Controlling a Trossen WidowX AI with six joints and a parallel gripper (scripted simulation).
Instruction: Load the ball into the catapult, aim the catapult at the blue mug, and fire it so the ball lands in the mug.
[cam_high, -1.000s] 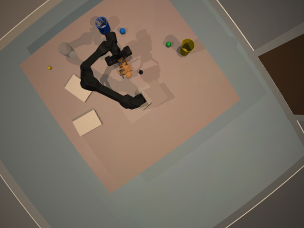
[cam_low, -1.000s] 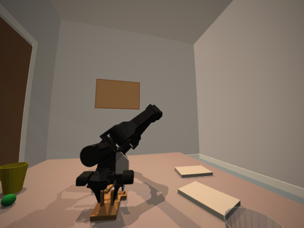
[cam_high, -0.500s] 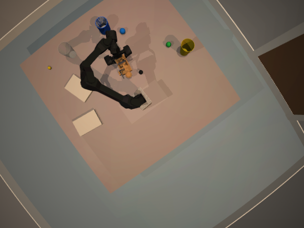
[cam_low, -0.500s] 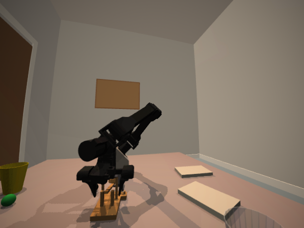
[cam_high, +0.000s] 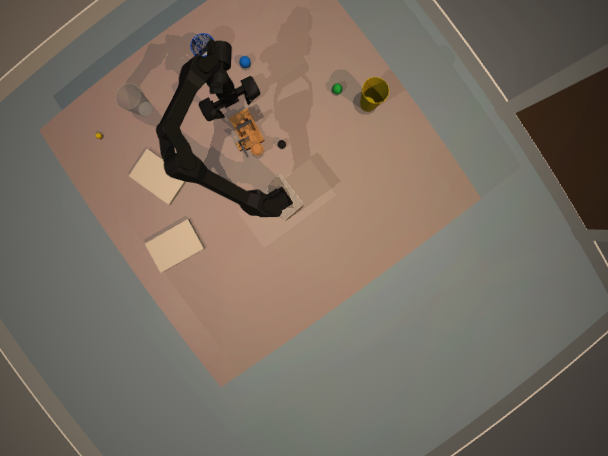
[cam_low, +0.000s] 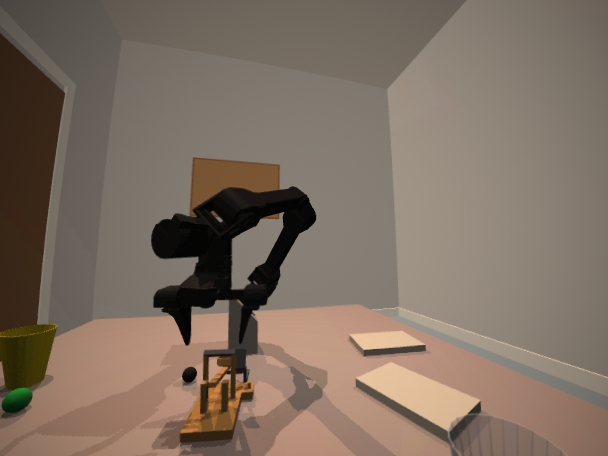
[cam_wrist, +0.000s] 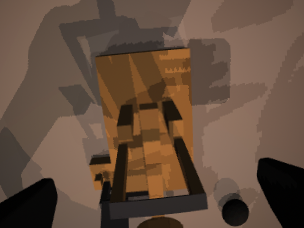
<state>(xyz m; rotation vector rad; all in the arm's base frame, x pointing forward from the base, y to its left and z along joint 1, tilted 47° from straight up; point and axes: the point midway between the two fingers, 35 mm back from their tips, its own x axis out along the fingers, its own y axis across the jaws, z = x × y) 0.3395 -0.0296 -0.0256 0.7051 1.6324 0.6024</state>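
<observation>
The black ball is 15 cm behind my gripper tip, 8 cm to the right of it and 12 cm below it. From my gripper tip the other things lie so: orange wooden catapult: 6 cm behind, 3 cm to the left, 8 cm below; blue ball: 19 cm ahead, 14 cm to the right, 12 cm below; blue mug: 29 cm ahead, 3 cm to the right, 11 cm below.
</observation>
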